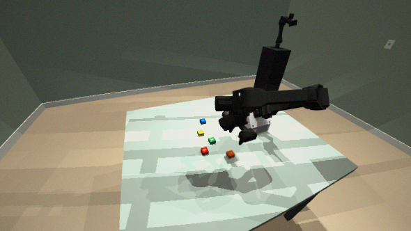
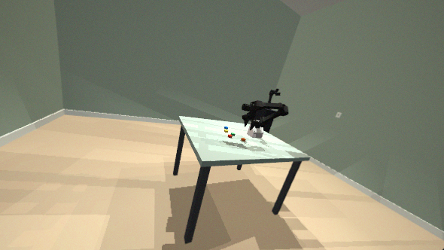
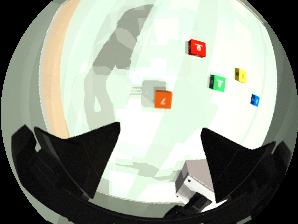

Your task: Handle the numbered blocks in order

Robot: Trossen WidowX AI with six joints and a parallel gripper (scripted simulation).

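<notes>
The yellow block lies 90 mm ahead of my gripper tip, 200 mm to the right of it and 120 mm below it. Round my gripper tip: green block 50 mm ahead, 120 mm to the right, 120 mm below; red block 120 mm ahead, 70 mm to the right, 120 mm below; orange block 10 mm to the right, 120 mm below.
</notes>
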